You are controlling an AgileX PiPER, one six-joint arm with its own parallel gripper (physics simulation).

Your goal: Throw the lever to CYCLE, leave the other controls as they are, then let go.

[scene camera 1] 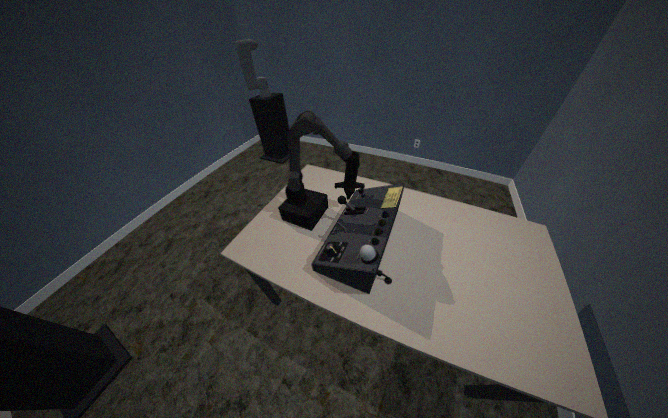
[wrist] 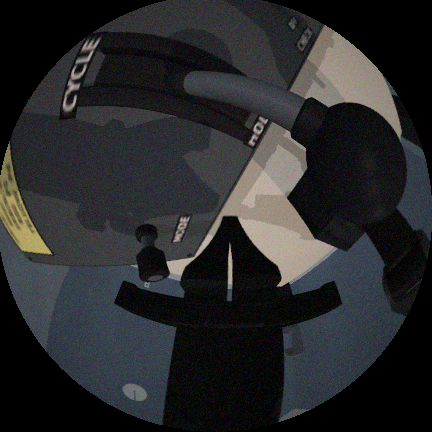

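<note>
The lever has a grey shaft [wrist: 245,95] and a round black knob [scene camera 1: 342,200] [wrist: 355,160]. It rises from a curved black slot and leans toward the HOLD label [wrist: 258,131], away from the CYCLE label [wrist: 80,75] at the other end. My gripper [scene camera 1: 349,195] [wrist: 229,223] is shut with its fingertips together and nothing between them. In the wrist view it is beside the knob, to its lower left, and apart from it. The lever's slot is set in a dark sloped control panel [scene camera 1: 362,218] [wrist: 145,150].
A small black MODE control [wrist: 152,262] stands near the panel's end. The panel also carries a white dome [scene camera 1: 368,253], several dark knobs, a small switch [scene camera 1: 332,249] and a yellow label [scene camera 1: 392,197] [wrist: 22,220]. A black side crank [scene camera 1: 385,278] sticks out over the table [scene camera 1: 490,265].
</note>
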